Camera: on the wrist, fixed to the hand. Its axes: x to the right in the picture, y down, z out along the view.
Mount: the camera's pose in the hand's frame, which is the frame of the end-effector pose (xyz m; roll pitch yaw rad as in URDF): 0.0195 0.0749 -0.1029 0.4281 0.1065 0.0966
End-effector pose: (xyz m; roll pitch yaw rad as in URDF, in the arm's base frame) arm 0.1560 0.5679 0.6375 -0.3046 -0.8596 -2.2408
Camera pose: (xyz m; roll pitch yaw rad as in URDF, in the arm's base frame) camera 0.1232 0.4611 0.5735 0.0613 -0.7272 -2.1609
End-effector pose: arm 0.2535 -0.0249 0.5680 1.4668 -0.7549 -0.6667
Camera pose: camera 0.2984 0.0799 0.6278 1.7664 -0.8325 -0.4940
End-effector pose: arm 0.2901 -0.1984 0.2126 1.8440 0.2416 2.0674
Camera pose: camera 0.2003 -0.1983 0.3049 2.2808 0.1196 2.1445
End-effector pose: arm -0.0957 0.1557 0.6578 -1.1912 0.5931 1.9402
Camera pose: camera -0.0166 0.1391 0.5576 -0.8198 0.7204 1.8560
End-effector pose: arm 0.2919 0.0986 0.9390 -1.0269 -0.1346 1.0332
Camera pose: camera 0.3522 0.1035 0.8253 -0.6012 0.0030 0.9919
